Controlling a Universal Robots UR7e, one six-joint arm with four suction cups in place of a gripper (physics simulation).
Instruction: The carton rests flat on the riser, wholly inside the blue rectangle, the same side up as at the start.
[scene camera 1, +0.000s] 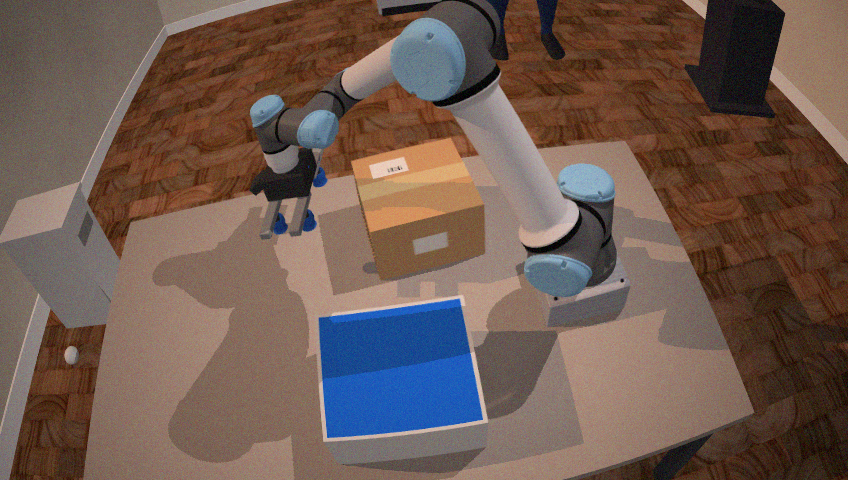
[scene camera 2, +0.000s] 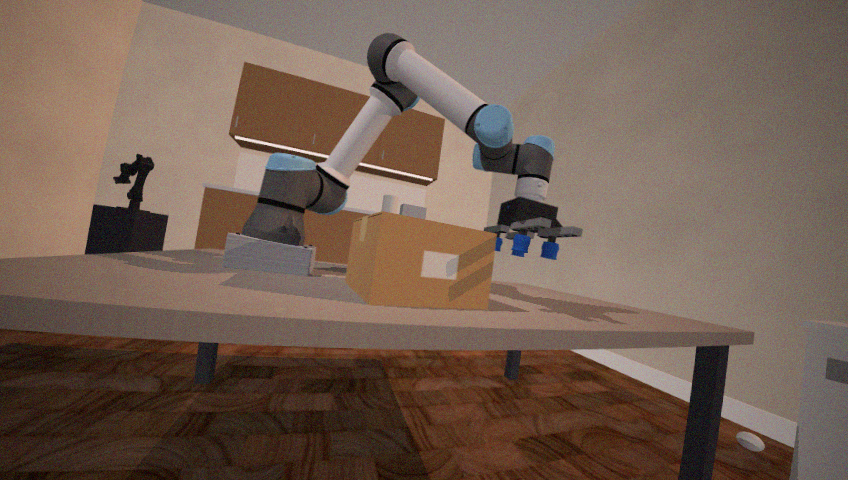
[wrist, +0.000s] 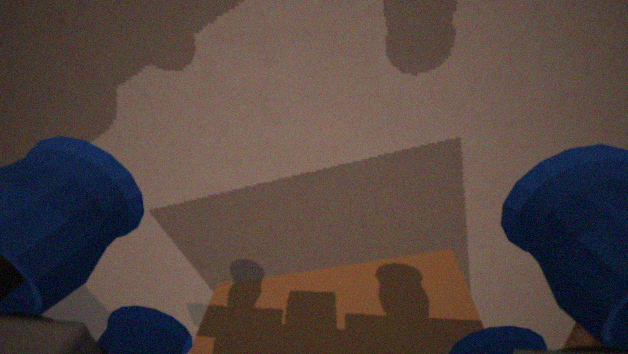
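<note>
A brown carton (scene camera 1: 392, 249) (scene camera 2: 392, 267) (wrist: 350, 290) stands flat on the table, with a tape strip and a barcode label on top and a white label on its side. The riser (scene camera 1: 410, 447) is a low, pale block nearer the camera in scene camera 1. The blue rectangle (scene camera 1: 398, 386) covers most of its top, inside a white border, with nothing on it. The riser does not show in scene camera 2. My gripper (scene camera 1: 300, 205) (scene camera 2: 523, 245) hangs above the table beside the carton, apart from it, blue suction cups pointing down. It is open and holds nothing.
The arm's base (scene camera 1: 586, 303) (scene camera 2: 267, 252) stands on the table (scene camera 1: 642, 380) (scene camera 2: 178, 309), near the carton. A pale cabinet (scene camera 1: 47, 237) (scene camera 2: 824, 404) stands on the floor beyond the table. A dark pedestal (scene camera 1: 737, 59) (scene camera 2: 127, 230) and a person's legs (scene camera 1: 550, 29) are farther back.
</note>
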